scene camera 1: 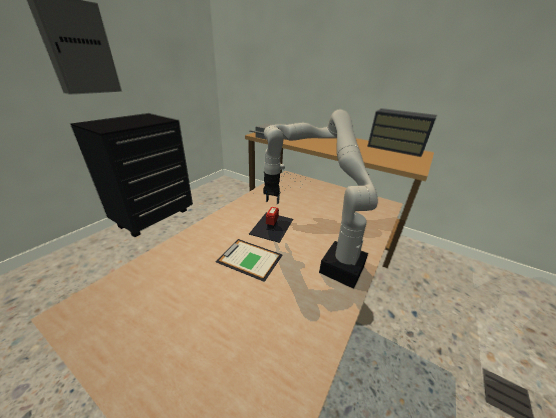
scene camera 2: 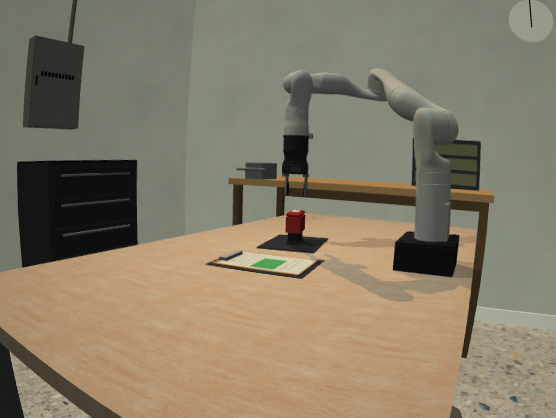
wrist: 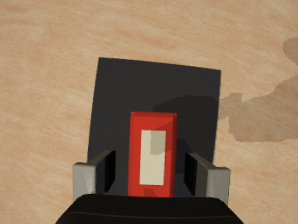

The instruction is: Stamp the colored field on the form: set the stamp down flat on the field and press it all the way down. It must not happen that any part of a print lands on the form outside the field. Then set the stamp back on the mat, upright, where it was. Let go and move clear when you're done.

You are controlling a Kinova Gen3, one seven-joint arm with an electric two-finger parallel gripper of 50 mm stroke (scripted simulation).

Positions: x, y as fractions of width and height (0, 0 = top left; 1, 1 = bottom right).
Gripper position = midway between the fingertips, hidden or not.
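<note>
The gripper (scene camera 2: 0.53, 0.47) is visible in scene camera 2, and the wrist view shows the gripper (wrist: 0.51, 0.74) too. A clipboard (scene camera 2: 0.52, 0.64) shares that scene camera 2 view with the gripper, while scene camera 1 offers another sight of the clipboard (scene camera 1: 0.45, 0.62).
</note>
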